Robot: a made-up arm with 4 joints. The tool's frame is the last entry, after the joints.
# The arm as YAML. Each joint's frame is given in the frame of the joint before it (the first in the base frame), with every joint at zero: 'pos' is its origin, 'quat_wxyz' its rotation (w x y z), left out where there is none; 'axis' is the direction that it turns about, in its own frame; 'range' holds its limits. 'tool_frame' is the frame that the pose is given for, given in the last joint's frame.
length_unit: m
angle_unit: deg
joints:
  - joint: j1
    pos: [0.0, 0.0, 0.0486]
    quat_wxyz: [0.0, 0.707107, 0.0, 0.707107]
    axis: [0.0, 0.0, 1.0]
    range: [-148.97, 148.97]
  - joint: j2
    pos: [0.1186, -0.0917, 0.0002]
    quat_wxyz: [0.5, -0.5, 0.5, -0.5]
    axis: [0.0, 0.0, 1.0]
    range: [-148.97, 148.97]
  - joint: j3
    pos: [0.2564, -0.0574, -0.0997]
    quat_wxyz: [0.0, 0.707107, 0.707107, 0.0]
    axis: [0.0, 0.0, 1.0]
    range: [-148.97, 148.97]
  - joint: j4
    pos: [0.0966, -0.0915, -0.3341]
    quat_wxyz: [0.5, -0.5, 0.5, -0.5]
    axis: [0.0, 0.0, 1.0]
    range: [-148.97, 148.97]
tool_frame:
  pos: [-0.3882, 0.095, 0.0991]
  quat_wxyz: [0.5, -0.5, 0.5, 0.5]
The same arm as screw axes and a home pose.
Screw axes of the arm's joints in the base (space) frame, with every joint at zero. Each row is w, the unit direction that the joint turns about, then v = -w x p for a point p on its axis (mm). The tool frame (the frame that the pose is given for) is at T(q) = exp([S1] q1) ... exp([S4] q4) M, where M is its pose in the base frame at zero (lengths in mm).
S1: w 1 0 0 v 0 48.6 0
S2: w 0 0 1 v 91.7 -0.2 0
S3: w 0 0 -1 v -348.1 57.6 0
S4: w -1 0 0 v 0 -401.6 256.6
M =
1 0 0 -138.1
0 1 0 644.8
0 0 1 496.6
0 0 0 1
Joint limits (deg, base to tool): -148.97..148.97 -148.97..148.97 -148.97..148.97 -148.97..148.97

